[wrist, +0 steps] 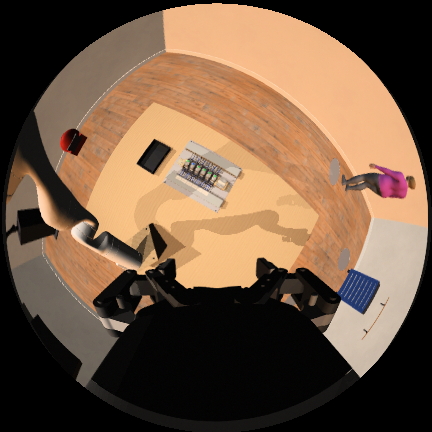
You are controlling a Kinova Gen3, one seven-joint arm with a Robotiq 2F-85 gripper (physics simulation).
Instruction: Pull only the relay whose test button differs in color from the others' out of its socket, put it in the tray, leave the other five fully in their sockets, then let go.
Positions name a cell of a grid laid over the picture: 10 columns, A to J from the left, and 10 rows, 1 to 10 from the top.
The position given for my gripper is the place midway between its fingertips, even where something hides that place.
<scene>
In view: my gripper (E7) and a grey panel (F5).
</scene>
